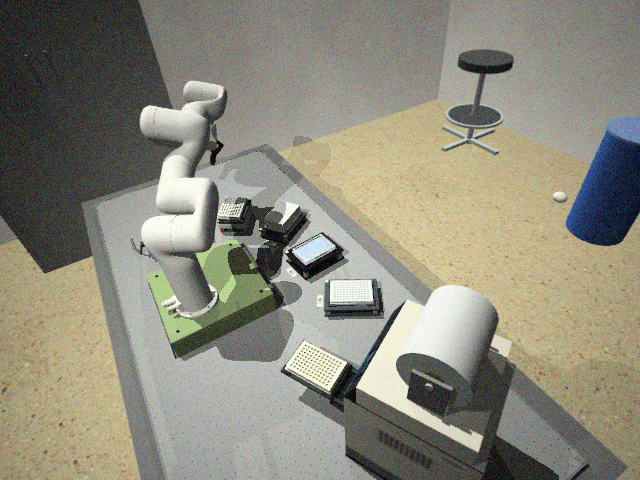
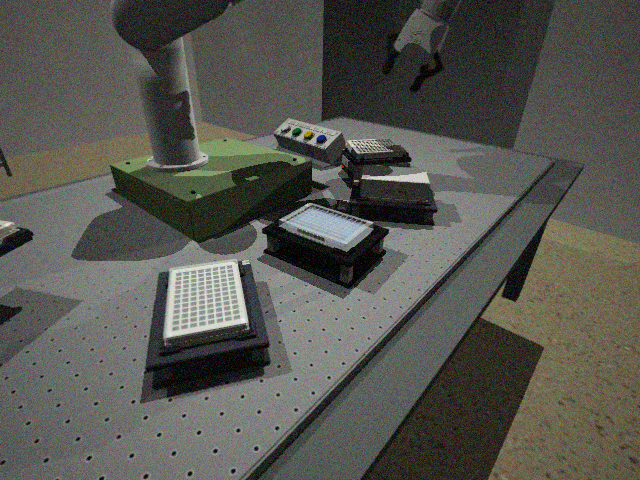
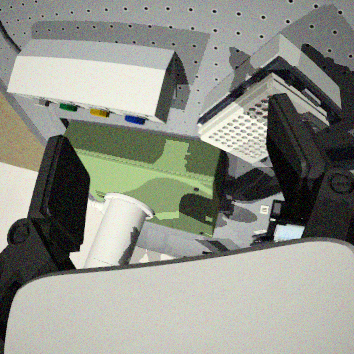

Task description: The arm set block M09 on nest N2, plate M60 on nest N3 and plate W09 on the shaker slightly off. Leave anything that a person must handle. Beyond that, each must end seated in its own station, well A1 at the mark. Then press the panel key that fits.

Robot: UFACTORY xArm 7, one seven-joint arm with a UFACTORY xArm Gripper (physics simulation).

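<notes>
My gripper (image 1: 216, 153) (image 2: 401, 78) (image 3: 169, 136) is open and empty, high above the table's far end. Plate W09 (image 1: 232, 208) (image 2: 368, 147) (image 3: 240, 131), pale with round wells, lies on the shaker (image 1: 233, 227) (image 3: 312, 75); dark holder shows past its edges. Block M09 (image 1: 283, 215) (image 2: 395, 190), part white and part in shadow, sits on dark nest N2 (image 2: 421, 212). Plate M60 (image 1: 314, 249) (image 2: 326, 225) (image 3: 289, 232), clear and bluish, lies on black nest N3 (image 1: 310, 269) (image 2: 305, 257), looking slightly off-centre. The key panel (image 2: 310, 142) (image 3: 90, 72) has grey, green, yellow and blue keys. Labels and A1 marks are unreadable.
A white plate (image 1: 351, 291) (image 2: 206, 299) lies on another dark nest (image 1: 354, 311) (image 2: 206, 356). A cream plate (image 1: 317, 365) lies beside a large instrument (image 1: 413, 428) carrying a white cylinder (image 1: 454, 330). The green arm base (image 1: 232, 304) (image 2: 206, 175) (image 3: 145, 185) stands beside the stations.
</notes>
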